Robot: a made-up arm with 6 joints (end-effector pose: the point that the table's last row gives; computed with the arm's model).
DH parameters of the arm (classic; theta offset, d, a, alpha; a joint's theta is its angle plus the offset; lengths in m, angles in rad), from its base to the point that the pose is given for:
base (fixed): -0.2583 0 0.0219 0
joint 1: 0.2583 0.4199 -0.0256 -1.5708
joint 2: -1.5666 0 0.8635 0
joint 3: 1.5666 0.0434 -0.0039 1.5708
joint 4: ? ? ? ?
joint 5: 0 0.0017 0.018 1.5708
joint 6: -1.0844 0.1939 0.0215 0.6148
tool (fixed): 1.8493 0.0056 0 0
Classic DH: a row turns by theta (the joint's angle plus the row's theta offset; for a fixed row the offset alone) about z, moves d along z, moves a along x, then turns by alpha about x.
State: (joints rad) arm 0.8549 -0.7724 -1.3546 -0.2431 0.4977 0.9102
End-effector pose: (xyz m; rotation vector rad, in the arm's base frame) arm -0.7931 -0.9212 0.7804 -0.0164 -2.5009 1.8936
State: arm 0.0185 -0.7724 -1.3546 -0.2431 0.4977 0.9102
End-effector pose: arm -1.2041 -0.0149 0.7804 -0.8958 -1.9806 1.5014
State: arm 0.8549 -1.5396 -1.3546 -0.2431 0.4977 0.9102
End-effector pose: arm -0.7367 -0.8565 -0.1533 0.4280 2.5554 -0.9358
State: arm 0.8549 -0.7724 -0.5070 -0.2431 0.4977 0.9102
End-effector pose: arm -0.7881 -0.9155 1.3181 0.4364 -1.4936 2.2149
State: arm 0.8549 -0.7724 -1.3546 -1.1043 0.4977 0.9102
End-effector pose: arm -0.7242 -0.9410 0.7317 0.9937 -2.5831 1.0893
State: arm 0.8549 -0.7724 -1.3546 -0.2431 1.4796 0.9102
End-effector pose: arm -0.7060 -0.8477 0.9333 0.6491 -1.3563 2.4212
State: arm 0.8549 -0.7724 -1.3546 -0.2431 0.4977 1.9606
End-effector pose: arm -0.8110 -0.9089 0.7805 0.7470 1.3754 -1.9714
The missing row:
joint 4: 0 0.4908 -0.0251 -1.5708
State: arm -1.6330 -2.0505 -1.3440 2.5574 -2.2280 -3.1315
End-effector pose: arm -0.0059 0.8333 -0.3767 -1.1930 -1.1232 0.0666
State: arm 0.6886 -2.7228 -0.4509 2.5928 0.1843 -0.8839
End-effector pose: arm -0.2900 -0.1748 -1.0515 2.1503 1.6823 -0.2338
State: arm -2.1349 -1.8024 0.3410 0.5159 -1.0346 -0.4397
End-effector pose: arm 0.7596 1.2859 0.1350 -2.4850 -0.9639 0.4214
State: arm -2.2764 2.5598 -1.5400 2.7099 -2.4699 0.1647
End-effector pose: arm -0.5263 -0.6292 -0.2537 0.6294 2.4167 0.6740
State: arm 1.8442 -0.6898 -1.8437 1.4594 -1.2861 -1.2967
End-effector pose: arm 0.4218 -0.7974 0.6298 -1.3848 1.0587 -0.1487
